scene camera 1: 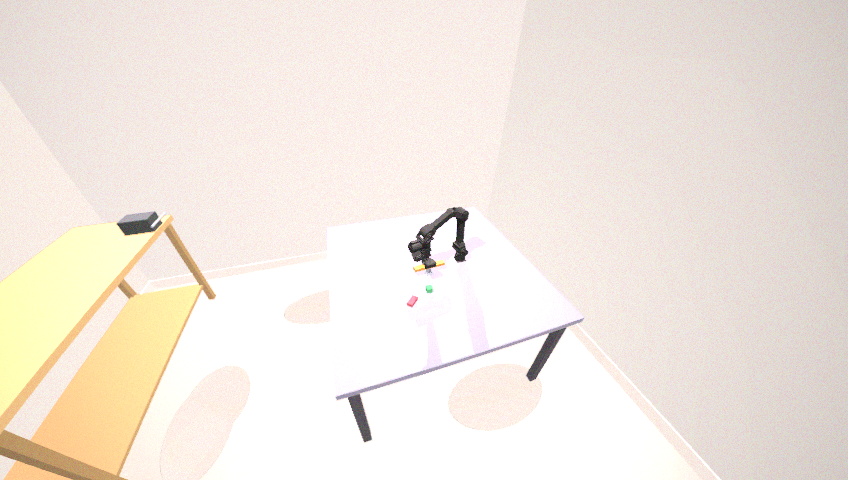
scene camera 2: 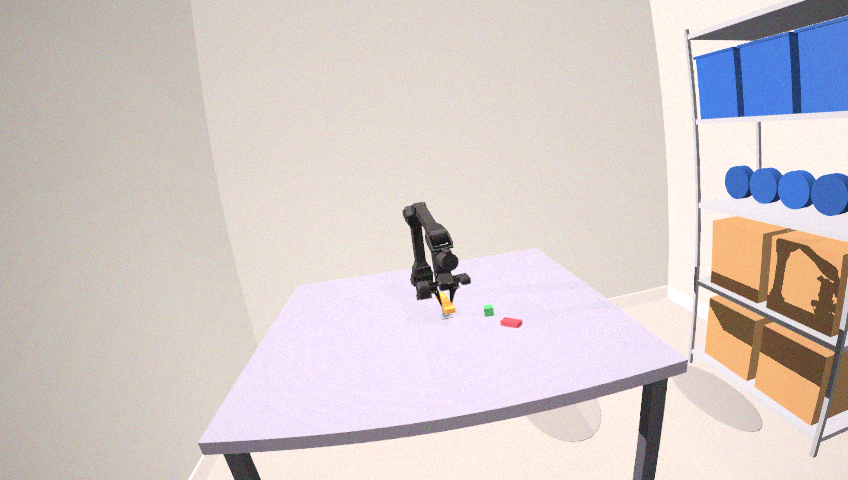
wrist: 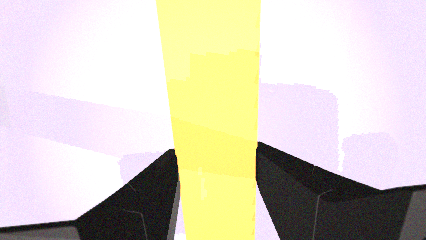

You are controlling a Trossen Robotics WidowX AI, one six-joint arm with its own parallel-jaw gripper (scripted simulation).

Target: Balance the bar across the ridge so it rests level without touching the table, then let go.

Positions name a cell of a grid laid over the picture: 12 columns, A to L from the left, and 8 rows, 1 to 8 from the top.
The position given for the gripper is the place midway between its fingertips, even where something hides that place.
Note:
The gripper (scene camera 2: G6) carries a bar (wrist: F3).
The gripper is seen too in the wrist view (wrist: G6).

